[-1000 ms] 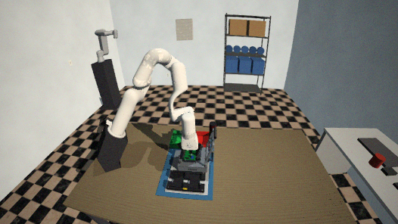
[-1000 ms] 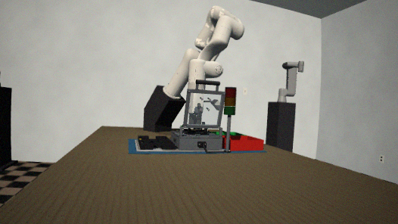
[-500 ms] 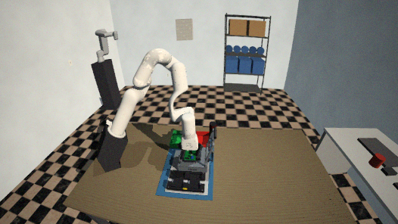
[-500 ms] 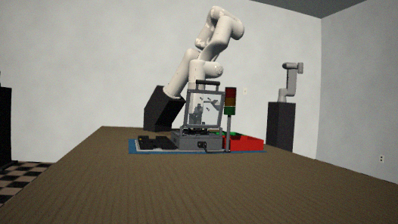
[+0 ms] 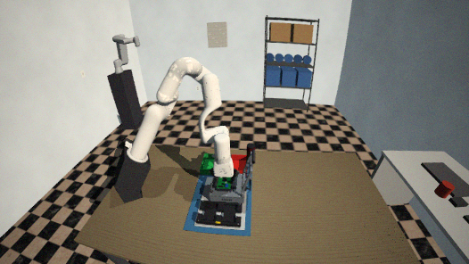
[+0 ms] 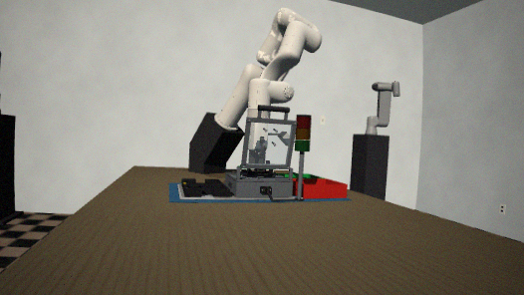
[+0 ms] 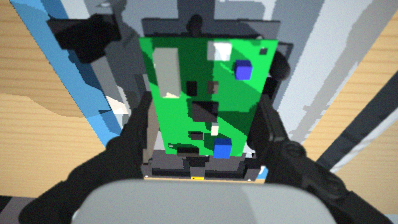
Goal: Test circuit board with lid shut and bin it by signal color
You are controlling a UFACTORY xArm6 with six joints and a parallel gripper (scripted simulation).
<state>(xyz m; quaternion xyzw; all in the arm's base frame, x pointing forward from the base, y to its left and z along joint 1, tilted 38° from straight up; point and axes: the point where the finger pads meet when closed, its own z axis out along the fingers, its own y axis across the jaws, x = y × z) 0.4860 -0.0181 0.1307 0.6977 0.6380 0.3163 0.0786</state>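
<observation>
The green circuit board lies right at my hand. Also, from my hand: tester plate: 10 mm ahead, 10 mm to the left, 20 mm below; then black latch hook: 60 mm behind, 60 mm to the left; then tester lid: 130 mm ahead, 90 mm above.
</observation>
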